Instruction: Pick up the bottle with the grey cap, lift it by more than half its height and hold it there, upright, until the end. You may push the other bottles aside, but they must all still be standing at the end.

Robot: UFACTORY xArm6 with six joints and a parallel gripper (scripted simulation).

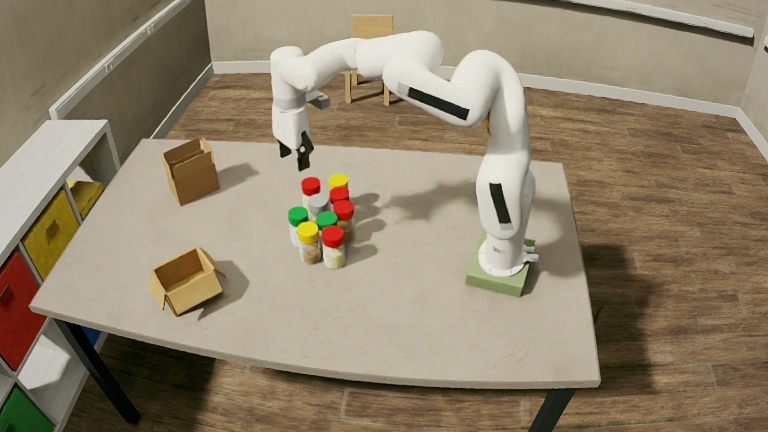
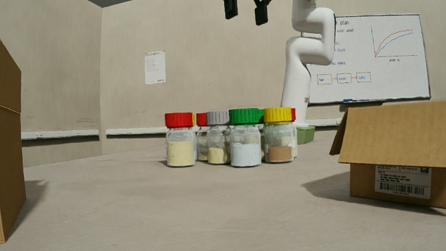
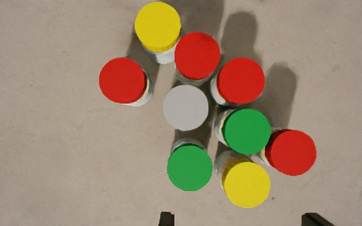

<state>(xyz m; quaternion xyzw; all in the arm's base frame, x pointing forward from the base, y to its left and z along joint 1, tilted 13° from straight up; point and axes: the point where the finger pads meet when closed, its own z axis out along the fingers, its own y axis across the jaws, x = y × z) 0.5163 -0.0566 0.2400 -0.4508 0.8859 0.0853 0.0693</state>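
My gripper is now 2 cm past the grey-capped bottle, 8 cm to the left of it and 24 cm above it. Round my hand: red-capped bottle 7 cm behind, 12 cm to the right, 24 cm below.
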